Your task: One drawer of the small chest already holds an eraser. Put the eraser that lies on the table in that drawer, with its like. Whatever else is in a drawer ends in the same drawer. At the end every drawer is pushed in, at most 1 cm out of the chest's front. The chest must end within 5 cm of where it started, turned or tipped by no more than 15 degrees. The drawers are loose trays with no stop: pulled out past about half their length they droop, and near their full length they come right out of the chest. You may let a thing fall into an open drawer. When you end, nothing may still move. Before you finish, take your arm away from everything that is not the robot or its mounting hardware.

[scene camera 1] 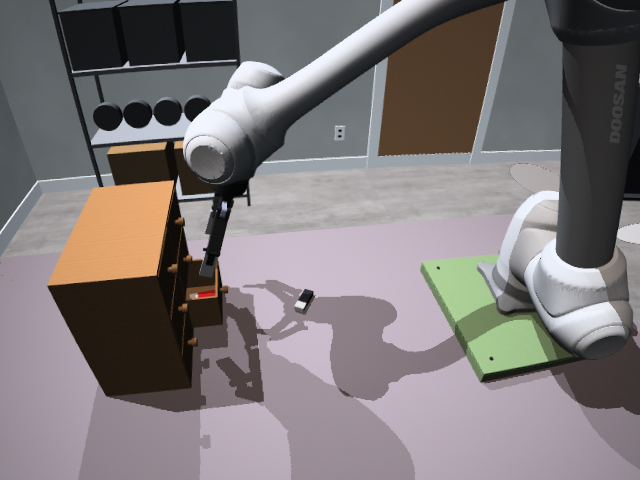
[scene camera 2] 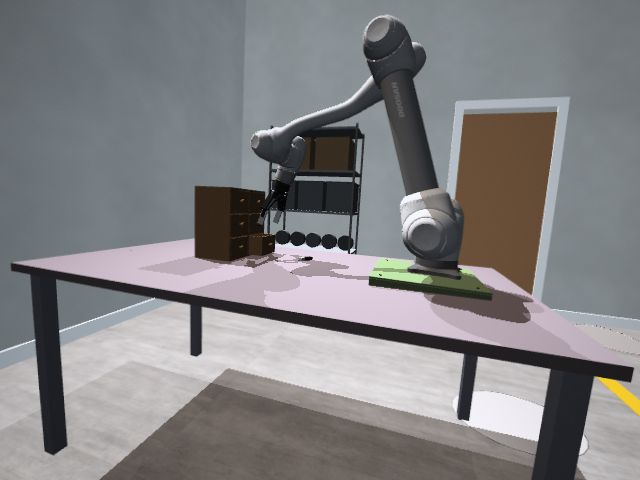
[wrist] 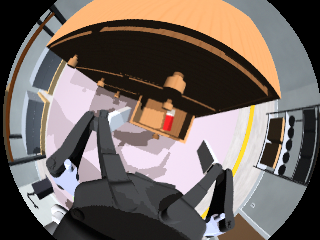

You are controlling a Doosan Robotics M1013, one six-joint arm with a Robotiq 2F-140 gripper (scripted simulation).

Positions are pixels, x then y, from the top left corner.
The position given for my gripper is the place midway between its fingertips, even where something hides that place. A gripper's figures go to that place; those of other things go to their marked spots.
My gripper (scene camera 1: 208, 253) is 0.94 m from the lens. A small wooden chest (scene camera 1: 105, 284) is 0.70 m from the lens. A drawer (scene camera 1: 204, 311): 0.95 m from the lens. The marked spots on the small wooden chest and the drawer are 0.31 m apart.
